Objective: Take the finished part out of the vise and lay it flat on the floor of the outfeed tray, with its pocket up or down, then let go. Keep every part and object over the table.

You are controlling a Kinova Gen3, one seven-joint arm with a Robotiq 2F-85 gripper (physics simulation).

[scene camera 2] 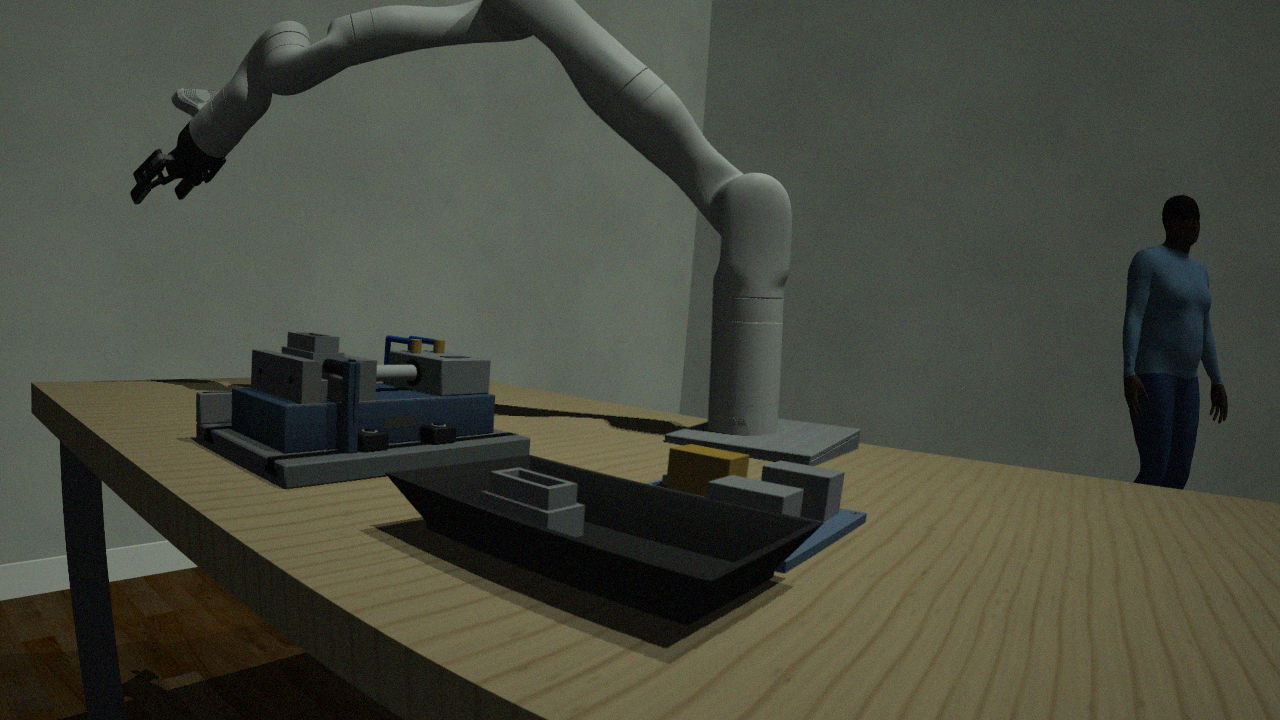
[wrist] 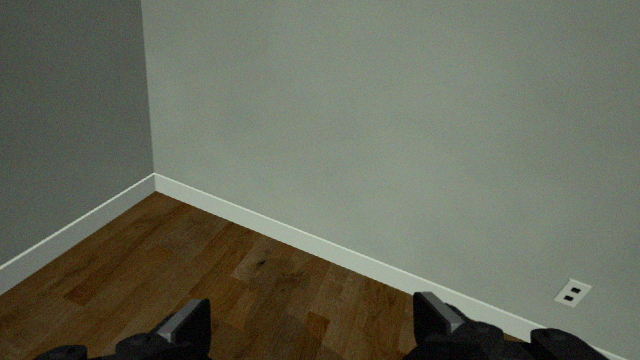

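Pixels of known places: gripper, fingertip midpoint: (scene camera 2: 156,197) (wrist: 312,318); arm's base, link origin: (scene camera 2: 742,428).
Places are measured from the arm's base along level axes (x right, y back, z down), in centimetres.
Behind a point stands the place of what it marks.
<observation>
The vise (scene camera 2: 277,377) {x 20.0, y -56.6, z -5.9 cm} has grey jaws on a blue body and stands at the left of the table in scene camera 2. A small grey stepped part (scene camera 2: 312,343) {x 18.3, y -53.9, z -9.1 cm} sits in its left end, with its top above the jaws. The black outfeed tray (scene camera 2: 662,514) {x -15.2, y -49.3, z -1.1 cm} with sloping walls stands nearer the camera. A similar grey part (scene camera 2: 537,497) {x -9.9, y -55.9, z -2.2 cm} is inside it, with its pocket up. My gripper (scene camera 2: 161,195) {x 72.7, y -49.5, z -26.0 cm} (wrist: 312,318) {x 72.7, y -49.5, z -26.0 cm} is open and empty, high above and to the left of the vise. The wrist view shows room floor and wall between the fingers; the vise and tray do not show there.
A yellow block (scene camera 2: 707,470) {x -11.5, y -34.8, z -1.3 cm} and two grey blocks (scene camera 2: 754,496) {x -19.6, y -44.5, z -2.3 cm} (scene camera 2: 812,488) {x -21.1, y -35.6, z -1.5 cm} stand on a blue plate (scene camera 2: 836,530) {x -24.2, y -37.6, z 0.9 cm} behind the tray. The arm's base (scene camera 2: 805,436) {x -8.9, y -0.2, z -0.2 cm} is at the back. A person (scene camera 2: 1168,313) stands beyond the table (scene camera 2: 1029,582) {x -39.9, y -40.1, z 1.8 cm}.
</observation>
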